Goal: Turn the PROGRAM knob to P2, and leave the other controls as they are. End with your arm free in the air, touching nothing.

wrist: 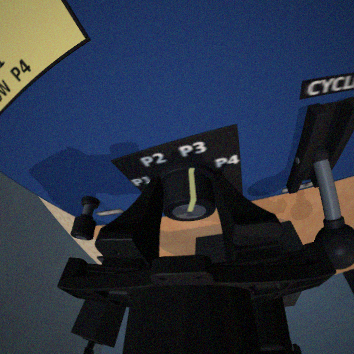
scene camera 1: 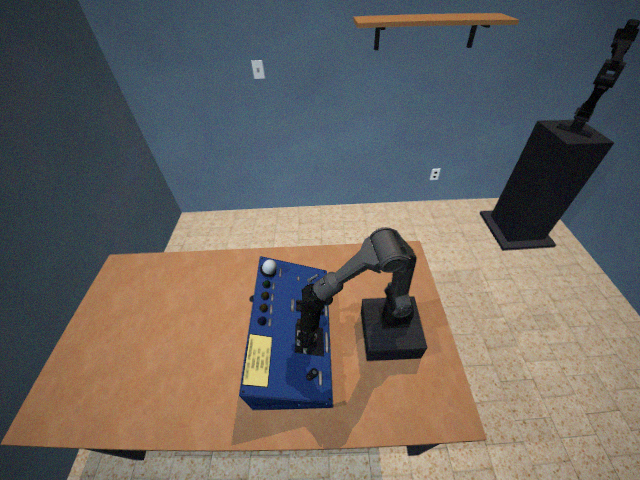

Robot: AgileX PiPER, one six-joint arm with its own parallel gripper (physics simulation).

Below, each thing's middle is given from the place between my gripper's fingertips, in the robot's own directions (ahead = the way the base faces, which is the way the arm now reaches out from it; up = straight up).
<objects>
My gripper is now 80 mm short of the blue control panel (scene camera 1: 275, 376) and 60 mm to the left of it.
</objects>
